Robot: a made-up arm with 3 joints. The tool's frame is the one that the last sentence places.
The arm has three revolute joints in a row. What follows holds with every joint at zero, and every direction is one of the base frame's. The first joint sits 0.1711 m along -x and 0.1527 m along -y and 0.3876 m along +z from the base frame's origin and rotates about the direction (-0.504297, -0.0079, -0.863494), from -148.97 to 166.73 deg. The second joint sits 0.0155 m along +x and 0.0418 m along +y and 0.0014 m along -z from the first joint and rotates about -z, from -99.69 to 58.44 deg. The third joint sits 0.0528 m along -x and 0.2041 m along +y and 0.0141 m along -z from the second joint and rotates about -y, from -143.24 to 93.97 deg. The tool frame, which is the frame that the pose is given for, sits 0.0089 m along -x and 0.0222 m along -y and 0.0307 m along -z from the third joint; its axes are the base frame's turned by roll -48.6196, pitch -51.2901 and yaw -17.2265 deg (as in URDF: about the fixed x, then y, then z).
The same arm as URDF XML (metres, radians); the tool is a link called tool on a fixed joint. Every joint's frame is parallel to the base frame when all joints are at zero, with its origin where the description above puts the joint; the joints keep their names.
<robot name="arm">
  <joint name="tool_fixed" type="fixed">
    <parent link="link3"/>
    <child link="tool"/>
    <origin xyz="-0.0089 -0.0222 -0.0307" rpy="-0.8486 -0.8952 -0.3007"/>
  </joint>
  <joint name="joint 3" type="revolute">
    <parent link="link2"/>
    <child link="link3"/>
    <origin xyz="-0.0528 0.2041 -0.0141" rpy="0 0 0"/>
    <axis xyz="0 -1 0"/>
    <limit lower="-2.5" upper="1.6401"/>
  </joint>
  <joint name="joint 2" type="revolute">
    <parent link="link1"/>
    <child link="link2"/>
    <origin xyz="0.0155 0.0418 -0.0014" rpy="0 0 0"/>
    <axis xyz="0 0 -1"/>
    <limit lower="-1.7399" upper="1.02"/>
  </joint>
  <joint name="joint 1" type="revolute">
    <parent link="base"/>
    <child link="link1"/>
    <origin xyz="-0.1711 -0.1527 0.3876" rpy="0 0 0"/>
    <axis xyz="-0.504297 -0.0079 -0.863494"/>
    <limit lower="-2.6" upper="2.91"/>
  </joint>
  <link name="base"/>
  <link name="link1"/>
  <link name="link2"/>
  <link name="link3"/>
  <link name="tool"/>
</robot>

